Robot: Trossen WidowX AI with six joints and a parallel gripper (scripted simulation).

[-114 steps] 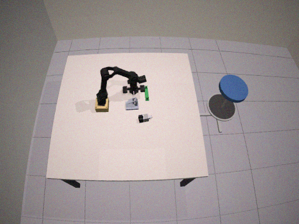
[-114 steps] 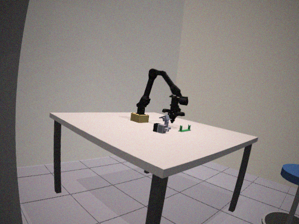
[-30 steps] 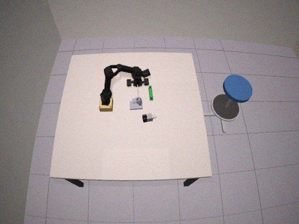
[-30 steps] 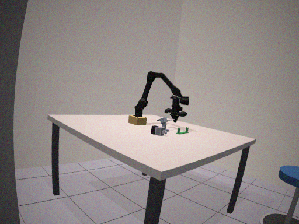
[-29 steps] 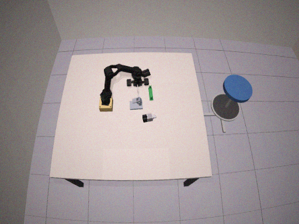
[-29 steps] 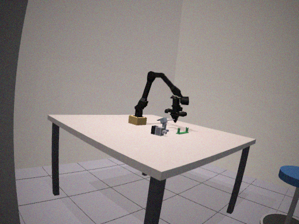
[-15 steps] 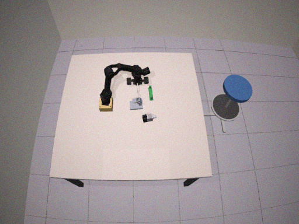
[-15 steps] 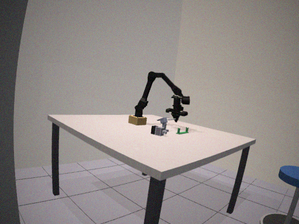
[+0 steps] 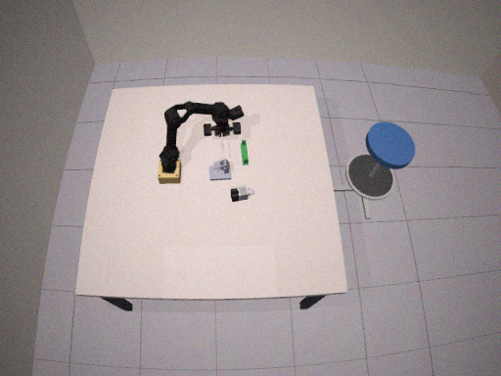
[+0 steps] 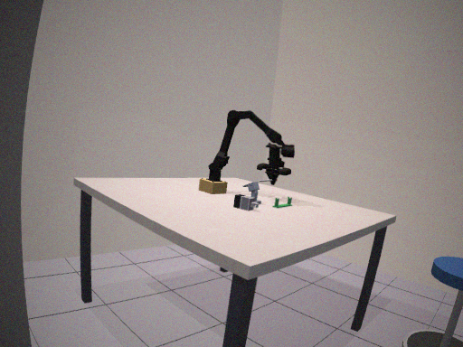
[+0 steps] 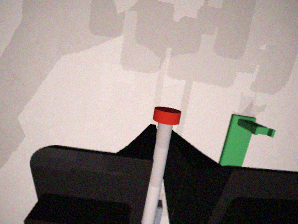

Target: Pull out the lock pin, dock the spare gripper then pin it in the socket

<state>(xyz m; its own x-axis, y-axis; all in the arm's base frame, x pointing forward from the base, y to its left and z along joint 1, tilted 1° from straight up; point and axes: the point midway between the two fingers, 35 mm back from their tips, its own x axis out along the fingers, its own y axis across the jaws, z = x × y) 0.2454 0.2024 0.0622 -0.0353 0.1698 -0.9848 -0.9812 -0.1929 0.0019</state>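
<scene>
Now: gripper tip 13 cm short of the green cradle, 6 cm above it and 4 cm to the left of it. Also, from my gripper tip: spare gripper: 29 cm to the right, 14 cm ahead, 6 cm below; then socket: 17 cm to the right, 4 cm below, 2 cm ahead.
</scene>
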